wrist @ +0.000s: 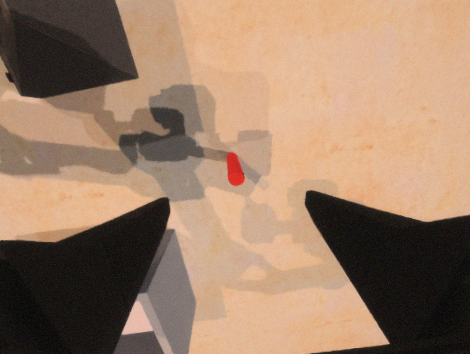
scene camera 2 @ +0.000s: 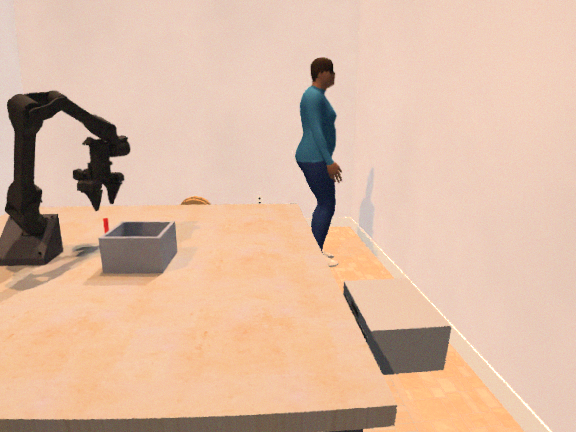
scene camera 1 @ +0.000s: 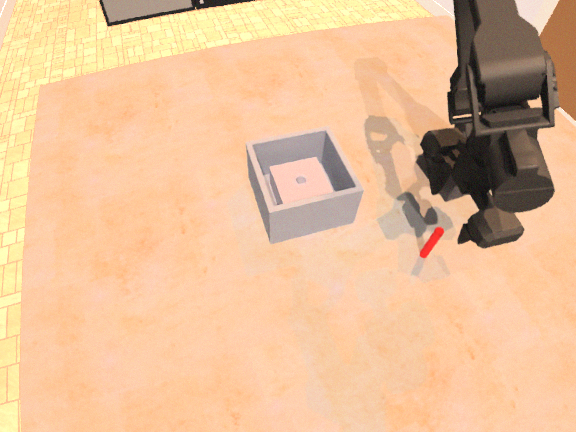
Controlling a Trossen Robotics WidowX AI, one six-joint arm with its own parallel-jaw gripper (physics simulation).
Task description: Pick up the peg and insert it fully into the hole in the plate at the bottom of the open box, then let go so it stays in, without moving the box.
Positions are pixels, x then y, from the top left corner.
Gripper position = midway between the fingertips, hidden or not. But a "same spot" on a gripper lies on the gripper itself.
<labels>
My gripper shows in the wrist view, in scene camera 2 (pixel 104 207) and in scene camera 1. One and the same spot on my gripper: (scene camera 1: pixel 438 174) is (wrist: pixel 127 282).
</labels>
